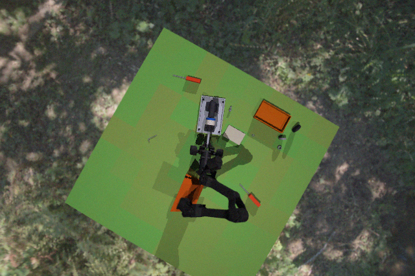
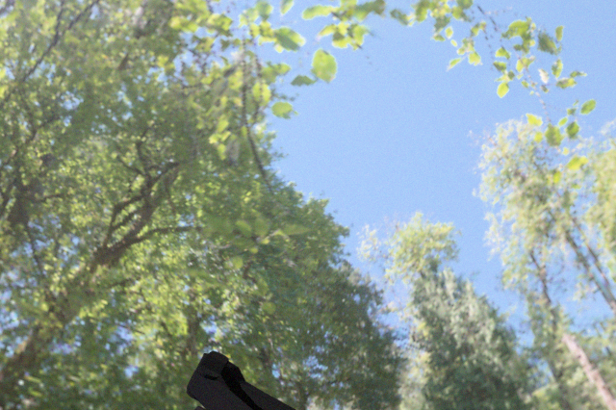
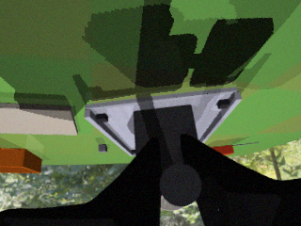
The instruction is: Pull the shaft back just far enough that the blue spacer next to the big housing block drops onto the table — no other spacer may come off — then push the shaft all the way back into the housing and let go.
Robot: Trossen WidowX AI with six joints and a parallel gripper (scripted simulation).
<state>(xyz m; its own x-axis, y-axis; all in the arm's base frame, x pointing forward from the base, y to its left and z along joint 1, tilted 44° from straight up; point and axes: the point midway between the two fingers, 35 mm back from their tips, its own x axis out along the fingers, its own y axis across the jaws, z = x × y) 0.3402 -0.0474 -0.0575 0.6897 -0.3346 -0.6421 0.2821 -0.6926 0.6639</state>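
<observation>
The grey shaft is 50 mm ahead of my gripper tip, 10 mm to the left of it and 20 mm above it. Round my gripper tip: beige plate (100 mm ahead, 140 mm to the right, 50 mm below); then orange tray (300 mm ahead, 310 mm to the right, 50 mm below); then blue spacer (130 mm ahead, 40 mm to the left, 20 mm above).
</observation>
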